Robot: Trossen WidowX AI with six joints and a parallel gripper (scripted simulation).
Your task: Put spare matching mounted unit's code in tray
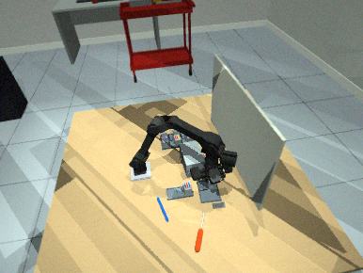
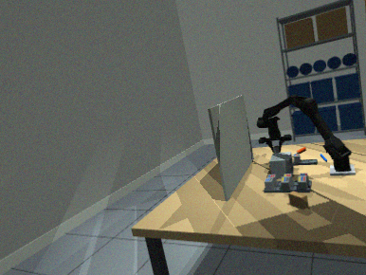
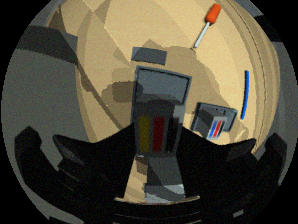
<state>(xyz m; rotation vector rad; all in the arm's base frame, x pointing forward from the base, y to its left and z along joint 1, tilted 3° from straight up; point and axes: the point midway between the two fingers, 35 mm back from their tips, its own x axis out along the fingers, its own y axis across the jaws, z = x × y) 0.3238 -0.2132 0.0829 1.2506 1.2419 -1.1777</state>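
My gripper tip is 70 mm above the dark grey tray and 10 mm past it. Round my gripper tip: mounted unit 190 mm to the left, 40 mm behind, 20 mm below; tall grey panel 190 mm ahead, 180 mm to the left, 150 mm above; blue pen 250 mm behind, 70 mm below, 40 mm to the right.
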